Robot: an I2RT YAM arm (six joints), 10 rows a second.
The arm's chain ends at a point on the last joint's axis. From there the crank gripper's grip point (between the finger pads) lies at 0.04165 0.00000 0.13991 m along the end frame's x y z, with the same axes.
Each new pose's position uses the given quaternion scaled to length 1; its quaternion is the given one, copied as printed.
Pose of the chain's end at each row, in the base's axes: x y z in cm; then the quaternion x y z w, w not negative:
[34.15 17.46 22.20 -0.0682 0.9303 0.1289 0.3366]
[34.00 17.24 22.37 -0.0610 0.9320 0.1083 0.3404]
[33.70 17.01 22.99 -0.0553 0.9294 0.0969 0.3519]
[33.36 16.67 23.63 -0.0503 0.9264 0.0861 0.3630]
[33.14 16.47 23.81 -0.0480 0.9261 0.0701 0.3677]
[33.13 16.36 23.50 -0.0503 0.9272 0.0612 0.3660]
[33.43 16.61 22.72 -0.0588 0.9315 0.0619 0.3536]
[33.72 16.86 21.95 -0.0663 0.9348 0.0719 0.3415]
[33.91 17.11 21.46 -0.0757 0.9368 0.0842 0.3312]
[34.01 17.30 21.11 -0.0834 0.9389 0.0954 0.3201]
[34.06 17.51 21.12 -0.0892 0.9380 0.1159 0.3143]
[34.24 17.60 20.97 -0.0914 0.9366 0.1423 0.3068]
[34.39 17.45 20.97 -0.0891 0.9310 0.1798 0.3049]
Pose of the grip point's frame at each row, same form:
[39.48 21.29 9.16 -0.0682 0.9303 0.1289 0.3366]
[39.52 20.48 9.25 -0.0610 0.9320 0.1083 0.3404]
[39.59 19.93 9.96 -0.0553 0.9294 0.0969 0.3519]
[39.60 19.29 10.70 -0.0503 0.9264 0.0861 0.3630]
[39.55 18.62 10.88 -0.0480 0.9261 0.0701 0.3677]
[39.51 18.26 10.51 -0.0503 0.9272 0.0612 0.3660]
[39.45 18.53 9.56 -0.0588 0.9315 0.0619 0.3536]
[39.36 19.06 8.67 -0.0663 0.9348 0.0719 0.3415]
[39.21 19.66 8.10 -0.0757 0.9368 0.0842 0.3312]
[38.94 20.16 7.67 -0.0834 0.9389 0.0954 0.3201]
[38.74 20.94 7.73 -0.0892 0.9380 0.1159 0.3143]
[38.61 21.76 7.68 -0.0914 0.9366 0.1423 0.3068]
[38.56 22.66 7.99 -0.0891 0.9310 0.1798 0.3049]

